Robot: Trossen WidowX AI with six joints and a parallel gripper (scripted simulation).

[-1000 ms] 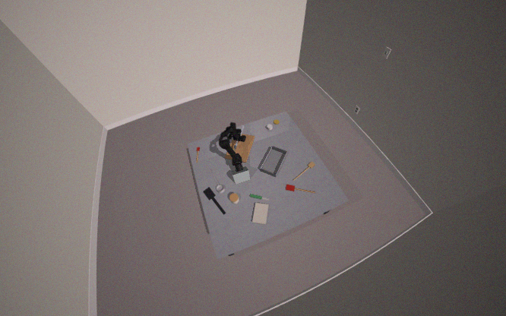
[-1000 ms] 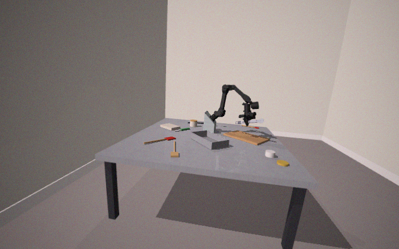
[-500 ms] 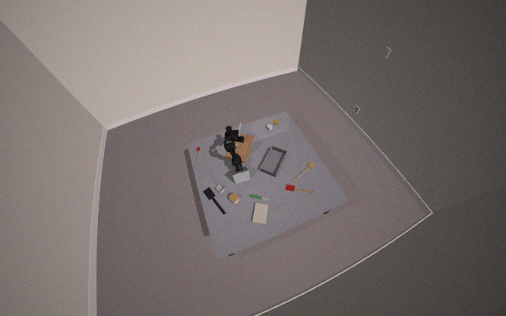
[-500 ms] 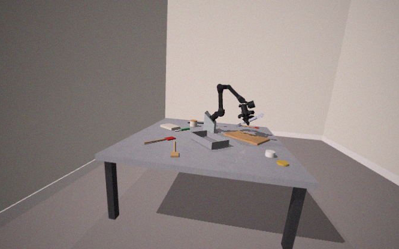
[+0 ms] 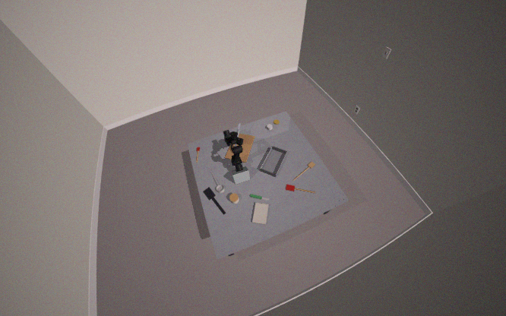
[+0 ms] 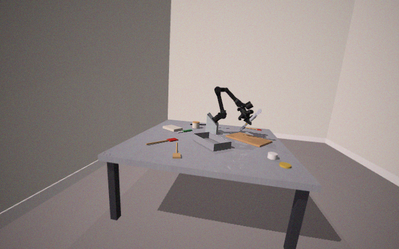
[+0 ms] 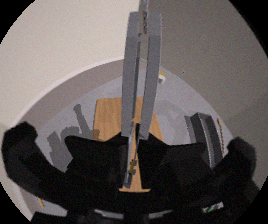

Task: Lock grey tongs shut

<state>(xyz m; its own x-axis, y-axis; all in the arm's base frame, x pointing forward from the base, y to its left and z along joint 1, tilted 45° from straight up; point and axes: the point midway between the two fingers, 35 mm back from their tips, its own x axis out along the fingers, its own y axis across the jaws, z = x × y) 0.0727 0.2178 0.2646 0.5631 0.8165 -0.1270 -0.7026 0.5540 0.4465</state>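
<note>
Right now the wooden board is 14 cm below my gripper tip and 1 cm to the right of it. From my gripper tip the other things lie so: white cylinder (41 cm ahead, 15 cm to the left, 13 cm below); roasting tin (32 cm to the right, 28 cm ahead, 12 cm below); yellow disc (52 cm ahead, 21 cm to the left, 13 cm below).
</note>
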